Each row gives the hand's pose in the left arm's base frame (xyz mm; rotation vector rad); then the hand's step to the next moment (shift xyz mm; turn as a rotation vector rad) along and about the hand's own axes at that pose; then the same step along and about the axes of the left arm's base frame.
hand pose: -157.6 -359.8 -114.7 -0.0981 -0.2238 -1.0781
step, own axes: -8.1 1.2 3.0 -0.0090 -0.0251 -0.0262
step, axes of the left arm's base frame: -3.0 8.1 1.1 -0.0227 -0.0090 -0.0283
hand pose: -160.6 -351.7 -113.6 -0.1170 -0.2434 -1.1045
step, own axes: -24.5 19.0 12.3 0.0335 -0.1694 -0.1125
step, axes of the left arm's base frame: 4.9 32.4 6.2 -0.1219 -0.1289 -0.1050
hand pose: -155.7 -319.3 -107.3 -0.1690 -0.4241 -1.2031
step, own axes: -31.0 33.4 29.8 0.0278 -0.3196 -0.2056
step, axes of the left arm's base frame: 15.2 49.2 17.7 -0.2418 -0.2101 -0.2063
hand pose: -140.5 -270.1 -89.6 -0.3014 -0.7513 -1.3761
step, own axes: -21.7 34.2 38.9 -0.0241 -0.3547 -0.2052
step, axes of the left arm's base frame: 20.5 47.1 22.6 -0.2759 -0.1770 -0.2471
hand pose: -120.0 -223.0 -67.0 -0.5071 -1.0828 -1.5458
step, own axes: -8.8 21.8 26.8 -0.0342 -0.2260 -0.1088
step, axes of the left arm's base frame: 16.6 28.3 13.9 -0.1756 -0.0842 -0.1618
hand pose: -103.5 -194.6 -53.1 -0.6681 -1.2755 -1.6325
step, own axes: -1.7 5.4 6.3 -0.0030 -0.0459 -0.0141
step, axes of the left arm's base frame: 4.8 6.3 2.9 -0.0383 -0.0109 -0.0270
